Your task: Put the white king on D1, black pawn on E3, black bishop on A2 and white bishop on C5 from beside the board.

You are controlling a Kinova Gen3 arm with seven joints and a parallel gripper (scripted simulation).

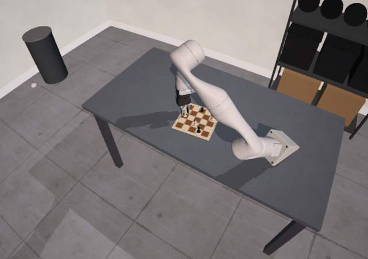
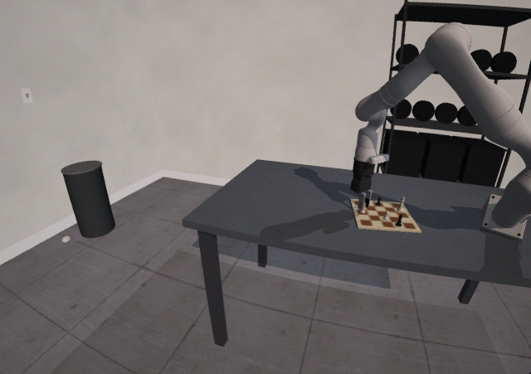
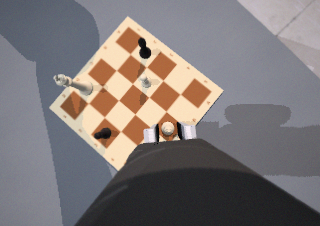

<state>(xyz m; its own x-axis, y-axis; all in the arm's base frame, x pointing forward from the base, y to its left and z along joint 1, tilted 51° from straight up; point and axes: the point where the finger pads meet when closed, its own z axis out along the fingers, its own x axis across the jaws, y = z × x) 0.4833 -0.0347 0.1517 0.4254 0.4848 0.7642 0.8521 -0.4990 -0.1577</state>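
Right now the white bishop is 10 mm below my hand. Also, from my hand: chessboard: 70 mm behind, 40 mm below, 20 mm to the right; black pawn: 90 mm to the right, 50 mm behind, 20 mm below; black bishop: 130 mm behind, 40 mm to the left, 10 mm below.
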